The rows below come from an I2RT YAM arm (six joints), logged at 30 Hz.
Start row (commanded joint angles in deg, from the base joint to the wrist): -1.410 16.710 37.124 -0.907 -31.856 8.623
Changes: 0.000 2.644 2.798 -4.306 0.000 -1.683; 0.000 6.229 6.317 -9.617 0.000 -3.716; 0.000 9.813 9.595 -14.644 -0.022 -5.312; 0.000 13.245 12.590 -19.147 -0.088 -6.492; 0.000 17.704 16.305 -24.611 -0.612 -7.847; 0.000 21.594 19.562 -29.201 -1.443 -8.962; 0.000 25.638 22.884 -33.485 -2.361 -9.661; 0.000 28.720 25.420 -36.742 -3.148 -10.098; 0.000 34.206 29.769 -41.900 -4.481 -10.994; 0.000 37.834 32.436 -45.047 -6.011 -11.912; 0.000 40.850 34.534 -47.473 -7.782 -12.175; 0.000 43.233 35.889 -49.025 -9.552 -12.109; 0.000 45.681 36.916 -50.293 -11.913 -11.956; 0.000 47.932 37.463 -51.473 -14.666 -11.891; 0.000 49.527 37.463 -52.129 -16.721 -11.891; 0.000 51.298 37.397 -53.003 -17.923 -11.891; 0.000 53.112 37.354 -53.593 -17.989 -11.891
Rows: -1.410 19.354 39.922 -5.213 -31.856 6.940; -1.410 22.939 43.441 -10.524 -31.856 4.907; -1.410 26.523 46.719 -15.551 -31.878 3.311; -1.410 29.955 49.714 -20.054 -31.944 2.131; -1.410 34.414 53.429 -25.518 -32.468 0.776; -1.410 38.304 56.686 -30.108 -33.299 -0.339; -1.410 42.348 60.008 -34.392 -34.217 -1.038; -1.410 45.430 62.544 -37.649 -35.004 -1.475; -1.410 50.916 66.893 -42.807 -36.337 -2.371; -1.410 54.544 69.560 -45.954 -37.867 -3.289; -1.410 57.560 71.658 -48.380 -39.638 -3.552; -1.410 59.943 73.013 -49.932 -41.408 -3.486; -1.410 62.391 74.040 -51.200 -43.769 -3.333; -1.410 64.642 74.587 -52.380 -46.522 -3.268; -1.410 66.237 74.587 -53.036 -48.577 -3.268; -1.410 68.008 74.521 -53.910 -49.779 -3.268; -1.410 69.822 74.478 -54.500 -49.845 -3.268
